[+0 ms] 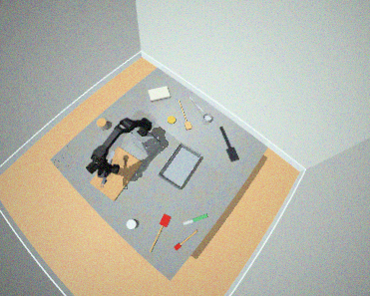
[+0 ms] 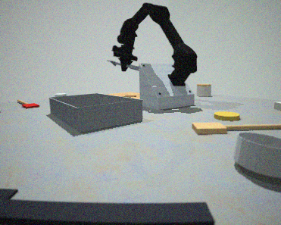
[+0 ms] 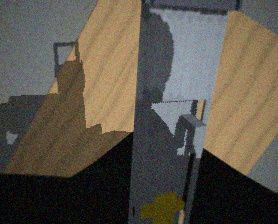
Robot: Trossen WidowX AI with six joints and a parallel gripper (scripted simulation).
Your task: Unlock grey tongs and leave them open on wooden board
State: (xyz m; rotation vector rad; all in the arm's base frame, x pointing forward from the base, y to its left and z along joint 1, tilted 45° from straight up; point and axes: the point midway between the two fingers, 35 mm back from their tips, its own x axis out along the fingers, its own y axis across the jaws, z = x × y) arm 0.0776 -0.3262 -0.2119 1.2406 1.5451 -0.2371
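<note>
Right now the wooden board is 2 cm behind my gripper tip, 5 cm to the left of it and 14 cm below it. Round my gripper tip: tan jar: 41 cm behind, 23 cm to the left, 12 cm below; then yellow lock piece: 1 cm behind, 1 cm to the left, 3 cm above; then grey roasting tin: 30 cm ahead, 42 cm to the left, 12 cm below.
</note>
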